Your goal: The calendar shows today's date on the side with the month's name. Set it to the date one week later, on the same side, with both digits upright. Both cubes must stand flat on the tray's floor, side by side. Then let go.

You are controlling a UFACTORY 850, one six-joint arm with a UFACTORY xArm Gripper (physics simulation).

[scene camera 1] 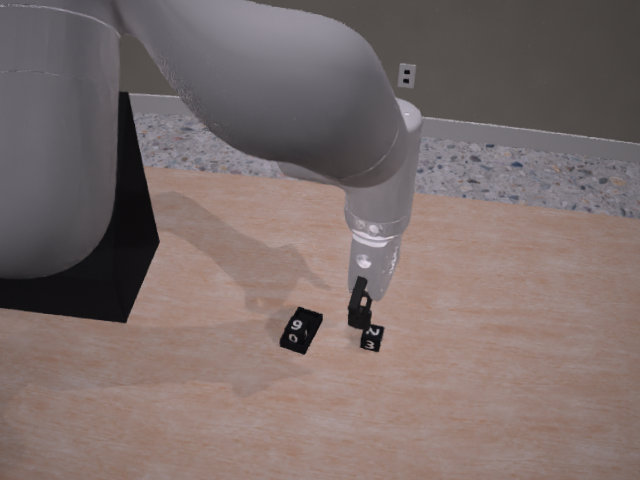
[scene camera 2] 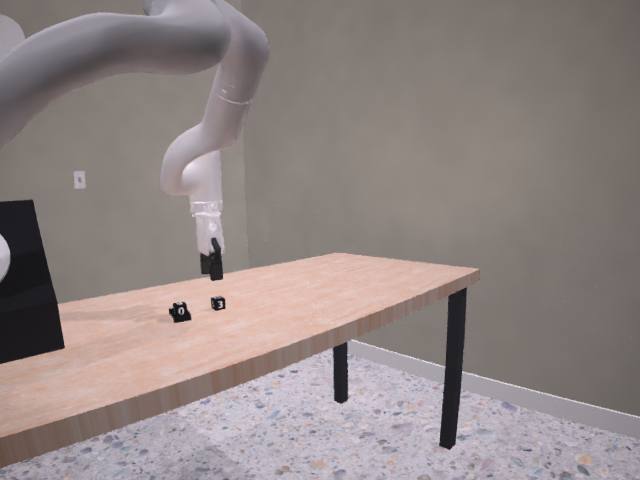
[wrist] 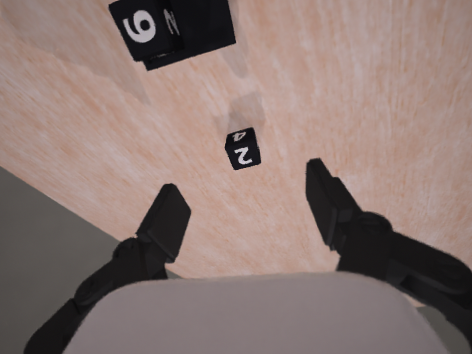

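The black tray [scene camera 1: 314, 322] [wrist: 212, 49] stands on the table with one cube [scene camera 1: 296, 329] [scene camera 2: 180, 310] [wrist: 139, 30] in one half; the other half is empty. That cube has a 9 or 6 on top, a 0 on one side and what looks like a 2 on the side facing the empty half. The other black cube [scene camera 1: 372, 338] [scene camera 2: 218, 303] [wrist: 243, 149] sits on the table to the right of the tray, apart from it, with a 2 on top and a 3 and a 4 on sides. My gripper [scene camera 2: 211, 273] [wrist: 240, 188] is open and empty, above the table near this loose cube.
The wooden table [scene camera 1: 465, 387] [scene camera 2: 310, 289] bears both objects. The arm's black base block [scene camera 1: 139, 258] [scene camera 2: 36, 289] stands at the left. In the wrist view a table edge runs along the lower left.
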